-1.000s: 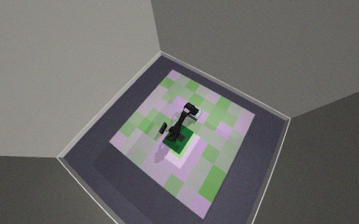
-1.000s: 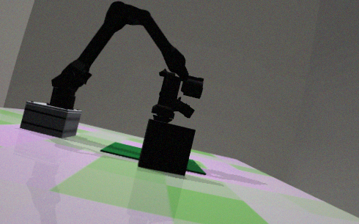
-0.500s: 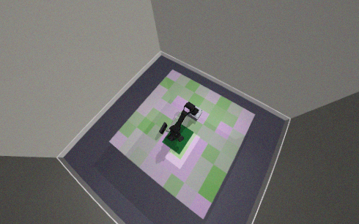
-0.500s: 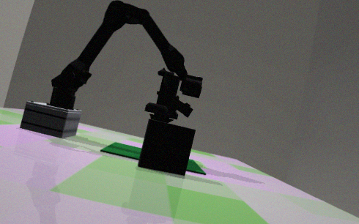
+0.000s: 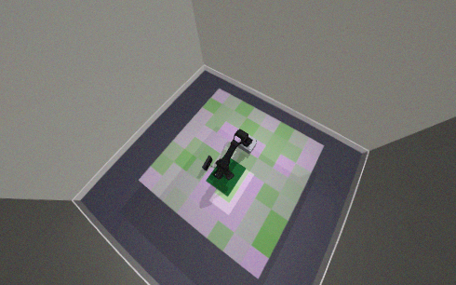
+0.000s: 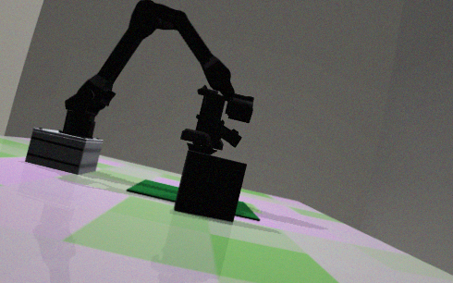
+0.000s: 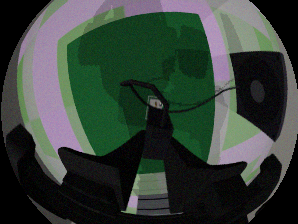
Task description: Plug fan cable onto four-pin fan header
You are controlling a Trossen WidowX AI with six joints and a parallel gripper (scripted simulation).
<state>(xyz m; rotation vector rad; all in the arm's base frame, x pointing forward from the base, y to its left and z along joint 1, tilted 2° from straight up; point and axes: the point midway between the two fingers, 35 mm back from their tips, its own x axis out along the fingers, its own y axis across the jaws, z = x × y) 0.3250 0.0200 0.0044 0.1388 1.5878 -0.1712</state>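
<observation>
Now: gripper tip 80 mm above the green board, 20 mm to the right of it and 10 mm short of it. The rest, counted from my gripper tip: black fan 160 mm to the right, 50 mm ahead, 10 mm below; fan plug 10 mm ahead, 10 mm above.
</observation>
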